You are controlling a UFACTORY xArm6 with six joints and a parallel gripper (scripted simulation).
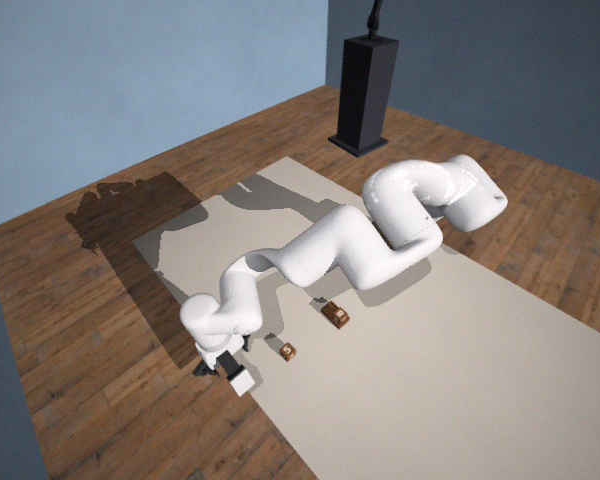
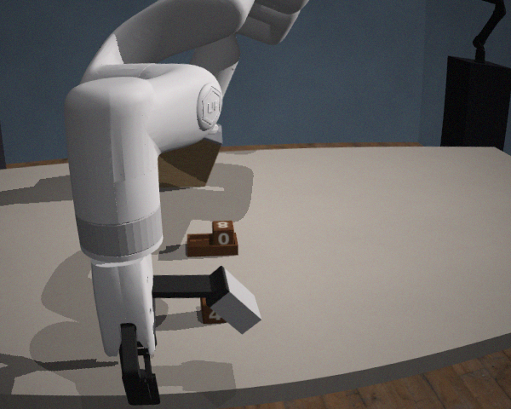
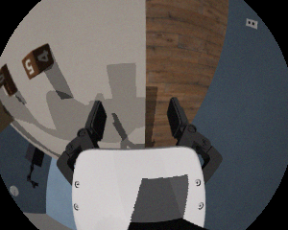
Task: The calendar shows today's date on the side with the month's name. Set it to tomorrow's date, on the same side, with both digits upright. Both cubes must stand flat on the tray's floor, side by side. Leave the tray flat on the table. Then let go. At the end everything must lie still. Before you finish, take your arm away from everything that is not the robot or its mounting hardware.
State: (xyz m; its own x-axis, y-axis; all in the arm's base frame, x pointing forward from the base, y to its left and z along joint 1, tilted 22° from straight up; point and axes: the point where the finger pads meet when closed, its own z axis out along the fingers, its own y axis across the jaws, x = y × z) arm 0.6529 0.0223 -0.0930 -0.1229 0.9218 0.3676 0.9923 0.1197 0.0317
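Right now the brown digit cube is 130 mm behind my hand, 70 mm to the left of it and 20 mm below it. The rest, counted from my hand: brown cube (310 mm behind, 90 mm to the left, 10 mm below); then brown calendar tray (310 mm behind, 70 mm to the left, 20 mm below).
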